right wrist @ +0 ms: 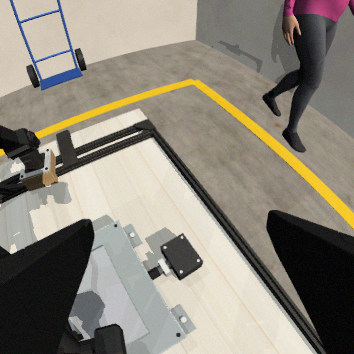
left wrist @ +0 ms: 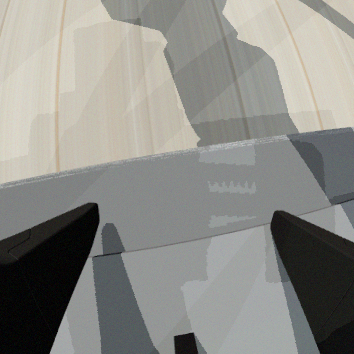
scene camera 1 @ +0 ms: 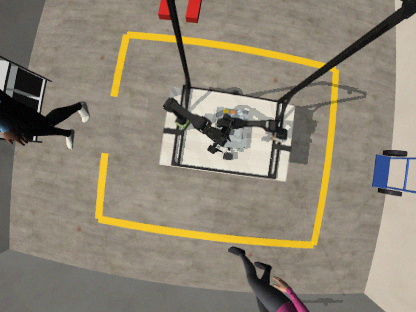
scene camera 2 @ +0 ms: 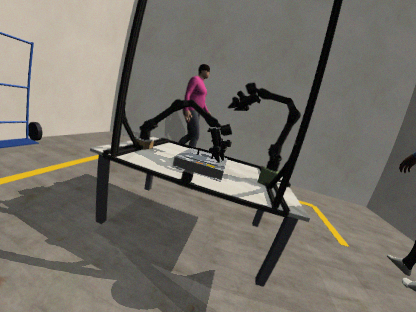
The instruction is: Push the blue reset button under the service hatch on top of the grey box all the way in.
Note:
My right gripper is open, holding nothing. I also see my left gripper and a service hatch.

